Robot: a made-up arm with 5 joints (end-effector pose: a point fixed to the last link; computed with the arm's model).
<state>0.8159 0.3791 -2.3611 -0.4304 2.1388</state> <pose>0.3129 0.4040 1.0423 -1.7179 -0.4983 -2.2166</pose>
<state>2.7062 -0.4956 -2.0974 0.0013 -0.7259</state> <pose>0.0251 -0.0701 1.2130 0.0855 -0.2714 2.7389</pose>
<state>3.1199 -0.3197 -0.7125 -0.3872 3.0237</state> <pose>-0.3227 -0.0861 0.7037 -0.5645 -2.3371 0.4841</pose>
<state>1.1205 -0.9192 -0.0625 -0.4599 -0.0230</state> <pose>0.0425 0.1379 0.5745 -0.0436 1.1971 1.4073</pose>
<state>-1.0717 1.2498 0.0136 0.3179 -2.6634</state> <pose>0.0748 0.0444 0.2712 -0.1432 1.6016 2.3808</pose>
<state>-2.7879 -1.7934 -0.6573 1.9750 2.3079</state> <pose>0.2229 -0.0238 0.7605 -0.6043 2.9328 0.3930</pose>
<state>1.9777 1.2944 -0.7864 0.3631 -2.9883</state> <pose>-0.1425 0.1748 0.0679 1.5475 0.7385 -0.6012</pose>
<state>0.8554 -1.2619 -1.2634 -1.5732 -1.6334</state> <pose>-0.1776 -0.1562 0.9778 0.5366 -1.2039 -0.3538</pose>
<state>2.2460 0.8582 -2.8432 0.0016 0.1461</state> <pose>-0.4148 0.4515 0.9176 -0.1832 0.9364 2.7514</pose>
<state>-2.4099 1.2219 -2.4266 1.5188 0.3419</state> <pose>-0.4968 -0.5516 0.4519 -2.8755 0.3697 0.6981</pose>
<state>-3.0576 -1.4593 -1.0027 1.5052 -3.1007</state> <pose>0.1925 -0.0788 0.9055 -0.7560 -2.7770 0.5822</pose>
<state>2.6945 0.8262 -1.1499 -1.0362 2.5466</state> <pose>-0.4997 0.1484 0.3180 -0.7733 -2.3371 -0.2400</pose>
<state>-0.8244 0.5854 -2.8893 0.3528 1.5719</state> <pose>0.3996 -0.3202 1.0728 1.4887 -0.5482 0.7901</pose>
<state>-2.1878 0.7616 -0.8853 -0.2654 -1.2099</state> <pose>-0.1990 -0.4202 0.2780 1.6632 1.6175 -0.9334</pose>
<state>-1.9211 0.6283 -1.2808 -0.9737 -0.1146</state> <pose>-0.1341 -0.5870 0.4708 0.9584 0.1181 -1.3737</pose>
